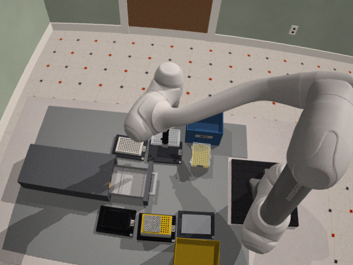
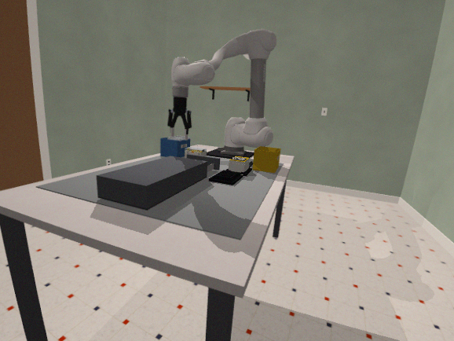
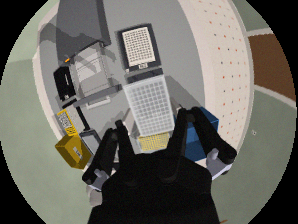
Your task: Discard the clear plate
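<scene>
Now: hand 110 mm past the yellow bin W1, 520 mm to the right of it and 130 mm above it. Also, from my hand: nest: 160 mm below; then clear well plate: 20 mm below; then white plate: 170 mm ahead, 30 mm to the right, 150 mm below.
</scene>
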